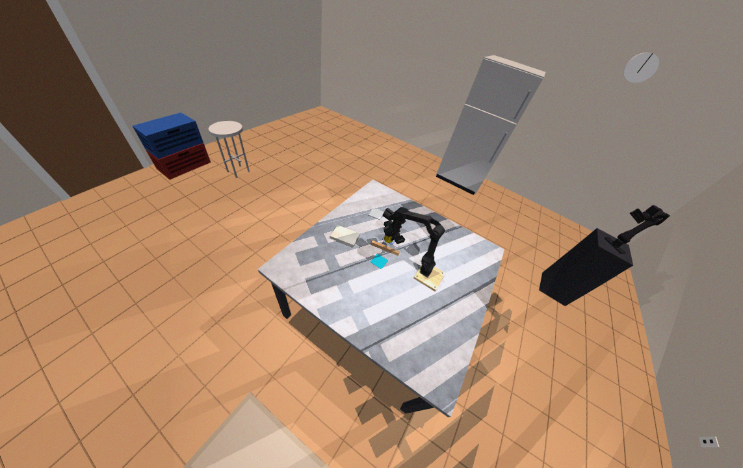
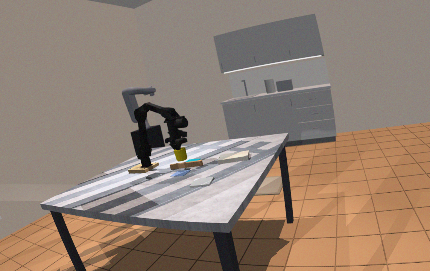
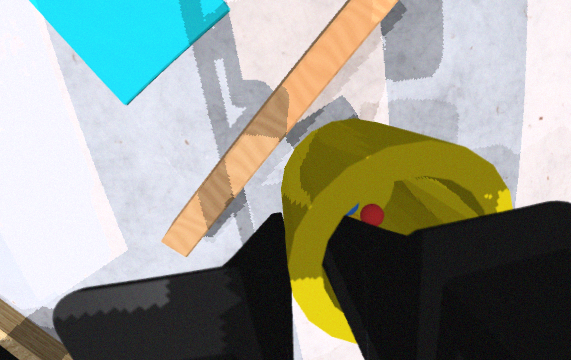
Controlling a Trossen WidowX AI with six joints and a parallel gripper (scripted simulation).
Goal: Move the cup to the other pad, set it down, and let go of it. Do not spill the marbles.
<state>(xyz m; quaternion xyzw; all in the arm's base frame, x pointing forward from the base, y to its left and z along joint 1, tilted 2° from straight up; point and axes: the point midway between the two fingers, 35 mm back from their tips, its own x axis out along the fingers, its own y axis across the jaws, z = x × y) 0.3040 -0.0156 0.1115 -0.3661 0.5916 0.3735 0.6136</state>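
The cyan pad is 2 cm behind my gripper tip, 14 cm to the left of it and 10 cm below it. Also, from my gripper tip: red marble 3 cm ahead, 3 cm to the right, 2 cm below; yellow cup 2 cm ahead, 1 cm to the right; wooden bar 1 cm ahead, 3 cm to the left, 9 cm below.
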